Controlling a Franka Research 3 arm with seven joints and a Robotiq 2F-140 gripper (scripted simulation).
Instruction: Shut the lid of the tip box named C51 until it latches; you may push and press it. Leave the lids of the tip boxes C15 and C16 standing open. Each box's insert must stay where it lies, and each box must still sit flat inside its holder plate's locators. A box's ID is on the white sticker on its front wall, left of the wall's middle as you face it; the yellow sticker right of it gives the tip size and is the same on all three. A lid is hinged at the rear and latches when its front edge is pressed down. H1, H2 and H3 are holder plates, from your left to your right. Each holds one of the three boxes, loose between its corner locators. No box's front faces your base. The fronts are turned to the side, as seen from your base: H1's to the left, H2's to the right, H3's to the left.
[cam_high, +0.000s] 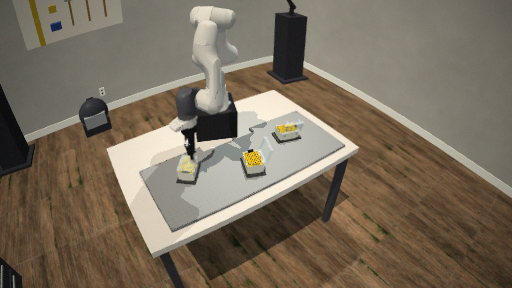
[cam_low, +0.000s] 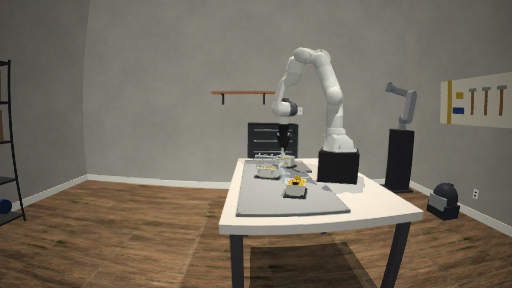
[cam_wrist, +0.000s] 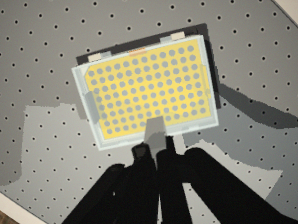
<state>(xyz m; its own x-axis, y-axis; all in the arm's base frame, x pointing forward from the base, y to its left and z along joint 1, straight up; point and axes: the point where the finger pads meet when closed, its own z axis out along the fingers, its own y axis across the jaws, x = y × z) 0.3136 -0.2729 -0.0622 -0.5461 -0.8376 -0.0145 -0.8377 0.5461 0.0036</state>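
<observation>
Now: hand 4 cm above the clear lid, 3 cm to the left of it and 2 cm past it.
</observation>
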